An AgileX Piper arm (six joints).
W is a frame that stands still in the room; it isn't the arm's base.
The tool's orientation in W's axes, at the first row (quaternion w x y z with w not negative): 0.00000 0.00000 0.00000 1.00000
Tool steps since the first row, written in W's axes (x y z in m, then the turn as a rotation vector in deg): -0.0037 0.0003 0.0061 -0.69 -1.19 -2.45; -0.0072 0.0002 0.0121 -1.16 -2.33 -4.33; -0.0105 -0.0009 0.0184 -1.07 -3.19 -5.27; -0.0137 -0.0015 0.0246 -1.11 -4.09 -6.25; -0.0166 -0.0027 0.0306 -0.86 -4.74 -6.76; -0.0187 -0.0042 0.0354 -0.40 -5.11 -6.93; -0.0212 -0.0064 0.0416 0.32 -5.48 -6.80
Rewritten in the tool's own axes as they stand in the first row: 0.0037 -0.0003 0.0061 0.69 1.19 -2.45; 0.0072 -0.0002 0.0121 1.16 2.33 -4.33; 0.0105 0.0009 0.0184 1.07 3.19 -5.27; 0.0137 0.0015 0.0246 1.11 4.09 -6.25; 0.0166 0.0027 0.0306 0.86 4.74 -6.76; 0.0187 0.0042 0.0354 0.40 5.11 -6.93; 0.0212 0.0064 0.0416 -0.32 5.48 -6.80
